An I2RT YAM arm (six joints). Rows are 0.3 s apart.
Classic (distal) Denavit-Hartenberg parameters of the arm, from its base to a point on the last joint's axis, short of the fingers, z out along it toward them. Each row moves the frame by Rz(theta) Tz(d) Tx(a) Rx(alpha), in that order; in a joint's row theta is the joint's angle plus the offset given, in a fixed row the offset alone. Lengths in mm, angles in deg.
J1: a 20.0, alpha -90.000, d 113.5, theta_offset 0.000
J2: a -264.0, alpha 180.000, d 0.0, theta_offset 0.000
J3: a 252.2, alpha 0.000, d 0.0, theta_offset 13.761
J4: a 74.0, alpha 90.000, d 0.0, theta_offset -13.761
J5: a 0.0, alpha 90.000, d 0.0, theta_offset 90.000
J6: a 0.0, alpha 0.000, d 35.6, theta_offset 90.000
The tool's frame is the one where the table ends.
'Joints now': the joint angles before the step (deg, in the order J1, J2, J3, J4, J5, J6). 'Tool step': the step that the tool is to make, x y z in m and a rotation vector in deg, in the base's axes. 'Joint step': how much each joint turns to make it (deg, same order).
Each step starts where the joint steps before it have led.
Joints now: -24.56 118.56 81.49 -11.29 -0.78 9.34
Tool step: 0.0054 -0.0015 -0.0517 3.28 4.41 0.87
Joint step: 0.00 7.09 -0.02 1.74 -1.44 0.05
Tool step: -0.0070 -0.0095 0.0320 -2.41 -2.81 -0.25
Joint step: -1.46 -4.33 0.01 -0.84 0.03 -1.55
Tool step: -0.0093 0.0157 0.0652 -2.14 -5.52 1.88
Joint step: 1.25 -9.33 0.02 -3.45 -0.75 -0.17
